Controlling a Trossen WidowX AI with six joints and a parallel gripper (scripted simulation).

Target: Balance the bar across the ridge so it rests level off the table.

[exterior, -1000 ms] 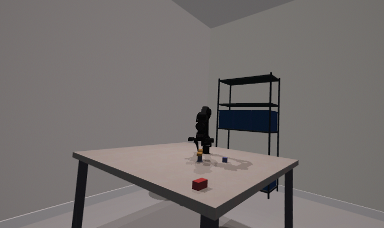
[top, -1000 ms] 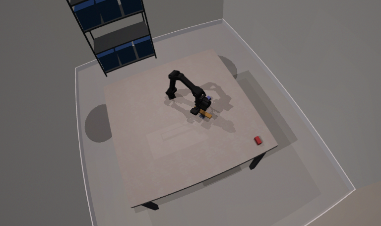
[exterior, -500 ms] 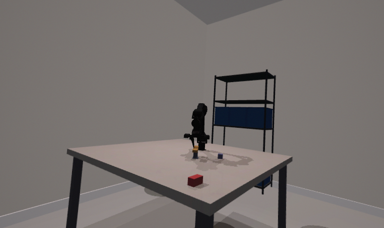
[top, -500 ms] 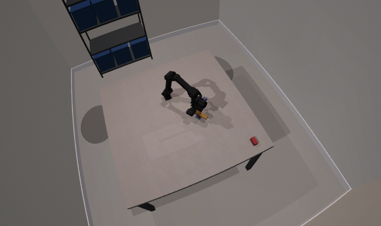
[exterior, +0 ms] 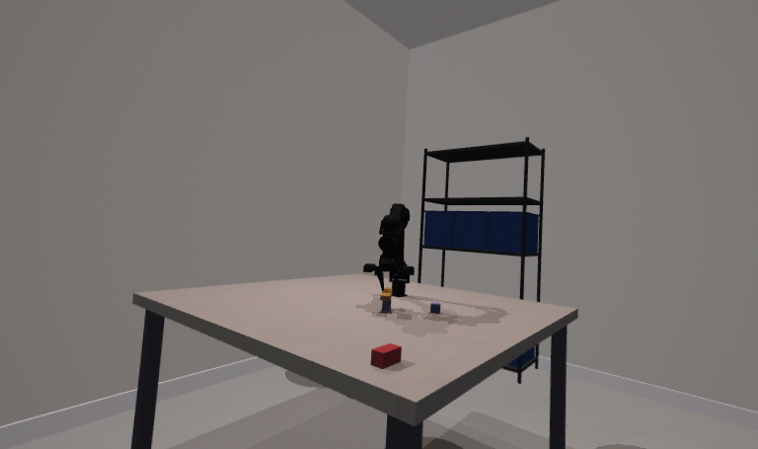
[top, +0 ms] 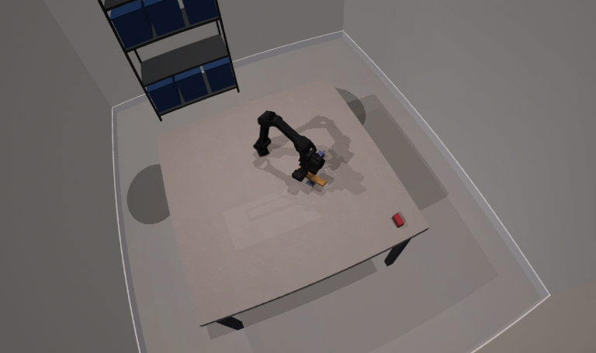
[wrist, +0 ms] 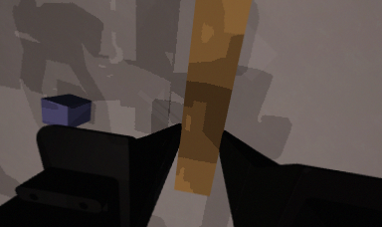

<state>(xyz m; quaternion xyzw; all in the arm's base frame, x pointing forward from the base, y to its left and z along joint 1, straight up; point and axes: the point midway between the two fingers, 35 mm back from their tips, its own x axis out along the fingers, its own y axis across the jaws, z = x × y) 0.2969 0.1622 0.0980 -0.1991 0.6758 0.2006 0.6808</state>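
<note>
Now: gripper tip 3 cm short of the orange bar and 2 cm to the right of it. Also, from my gripper tip: red block (44 cm ahead, 34 cm to the left, 5 cm below); small cube (12 cm behind, 14 cm to the left, 5 cm below).
</note>
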